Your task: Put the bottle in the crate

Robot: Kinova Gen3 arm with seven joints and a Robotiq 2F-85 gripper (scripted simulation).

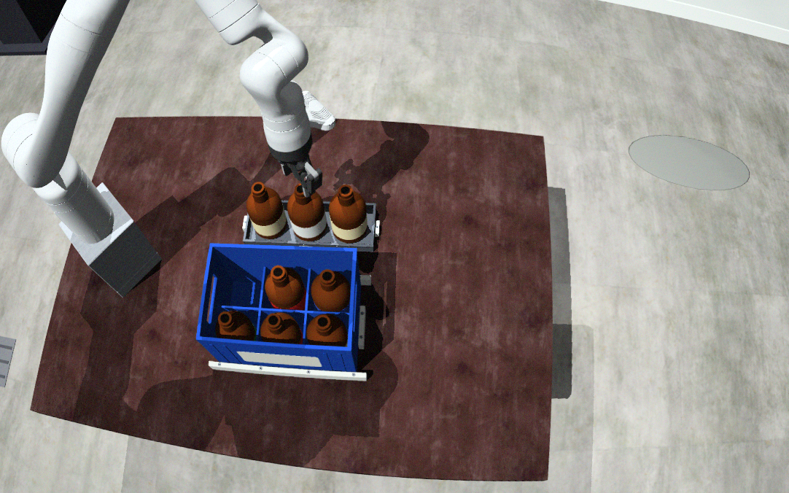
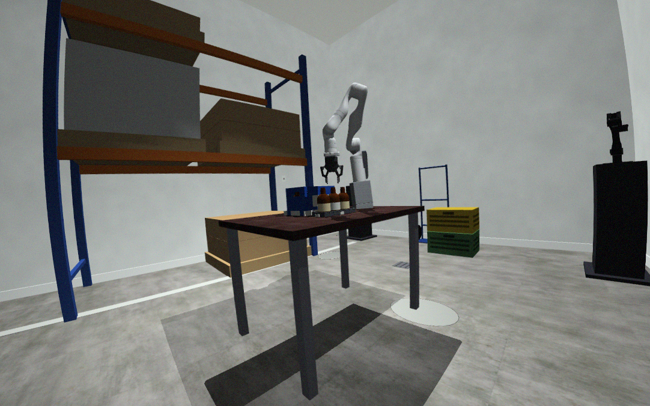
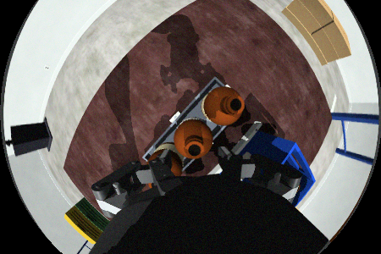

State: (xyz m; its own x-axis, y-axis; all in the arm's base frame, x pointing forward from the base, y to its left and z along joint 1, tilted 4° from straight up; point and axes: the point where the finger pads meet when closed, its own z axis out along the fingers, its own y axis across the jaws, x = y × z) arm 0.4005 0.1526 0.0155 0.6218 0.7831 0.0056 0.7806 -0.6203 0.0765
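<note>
Right now my hand is 110 mm above the brown bottle. Also, from my hand: grey tray (180 mm below); then crate (220 mm to the right, 110 mm below, 10 mm ahead).
</note>
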